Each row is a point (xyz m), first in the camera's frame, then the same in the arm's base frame.
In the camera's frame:
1: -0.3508 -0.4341 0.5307
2: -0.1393 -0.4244 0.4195
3: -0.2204 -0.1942 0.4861
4: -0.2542 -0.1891 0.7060
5: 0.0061 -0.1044 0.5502
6: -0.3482 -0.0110 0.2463
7: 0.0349 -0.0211 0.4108
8: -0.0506 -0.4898 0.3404
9: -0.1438 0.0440 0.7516
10: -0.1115 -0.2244 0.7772
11: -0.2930 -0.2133 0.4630
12: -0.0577 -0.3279 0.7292
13: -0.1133 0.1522 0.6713
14: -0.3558 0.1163 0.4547
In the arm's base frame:
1: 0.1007 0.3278 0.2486
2: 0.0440 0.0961 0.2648
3: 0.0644 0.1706 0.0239
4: 0.2677 0.2546 -0.0100
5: 0.1720 -0.0413 -0.0598
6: -0.2170 0.2222 -0.1358
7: 0.0359 -0.1092 -0.1237
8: -0.0038 -0.0028 0.3444
9: 0.3142 0.1385 -0.2401
10: 0.3748 0.1362 0.0246
11: 0.0265 0.2370 0.0414
12: 0.3524 0.0817 0.1361
13: 0.2329 0.0808 -0.3357
14: -0.0312 0.2677 -0.2878

